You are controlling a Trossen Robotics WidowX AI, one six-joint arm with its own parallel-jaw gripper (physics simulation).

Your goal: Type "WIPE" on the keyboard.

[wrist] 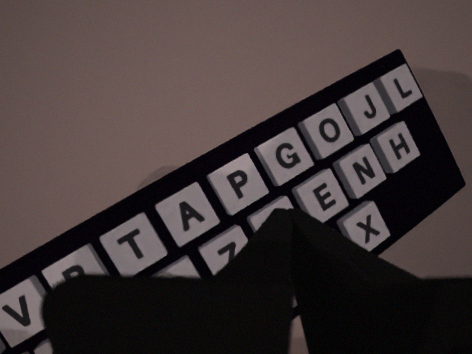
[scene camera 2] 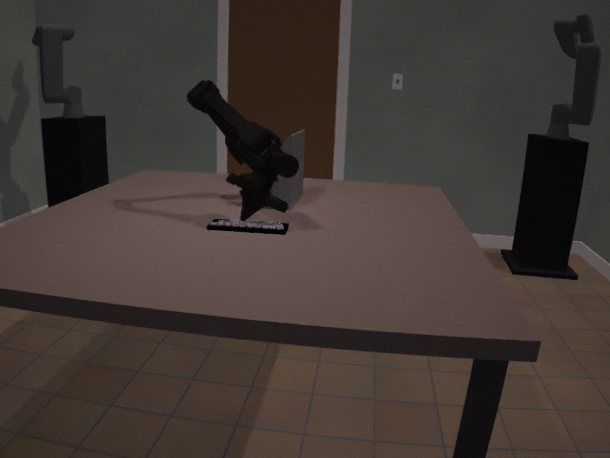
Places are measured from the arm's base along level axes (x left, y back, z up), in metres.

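Pixels of known places: gripper, fingertip midpoint: (wrist: 285, 221) (scene camera 2: 242, 220).
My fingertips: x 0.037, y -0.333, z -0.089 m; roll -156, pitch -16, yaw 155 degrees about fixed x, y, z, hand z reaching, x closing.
Note:
Ahead of a thing's pixels: the offset from my fingertips to its top centre. Level surfaces: height alone.
The black keyboard {dx +0.016, dy +0.003, dz -0.005 m} (scene camera 2: 245, 230) (wrist: 432, 145) with pale letter keys lies on the table, slanted in the wrist view. My gripper (scene camera 2: 243, 218) (wrist: 285, 221) is shut and empty, pointing down with its tips at the key between Z {dx +0.021, dy +0.004, dz -0.005 m} (wrist: 226, 252) and E {dx -0.019, dy +0.000, dz -0.005 m} (wrist: 324, 197). That key {dx +0.001, dy +0.002, dz -0.005 m} (wrist: 267, 209) is partly covered and its letter is mostly hidden; whether it is pressed I cannot tell. The P key {dx +0.008, dy -0.018, dz -0.005 m} (wrist: 237, 184) is uncovered, up and left of the tips. W does not show in the wrist view; the fingers cover part of the lower rows.
A grey upright panel (scene camera 2: 299, 167) stands on the table {dz -0.021 m} (scene camera 2: 350, 260) behind the arm. In the wrist view, A {dx +0.028, dy -0.016, dz -0.005 m} (wrist: 189, 215), G {dx -0.012, dy -0.020, dz -0.005 m} (wrist: 285, 156) and X {dx -0.031, dy +0.019, dz -0.005 m} (wrist: 367, 227) are near the fingers. Two other arms stand on black pedestals (scene camera 2: 77, 155) (scene camera 2: 550, 200) beyond the table.

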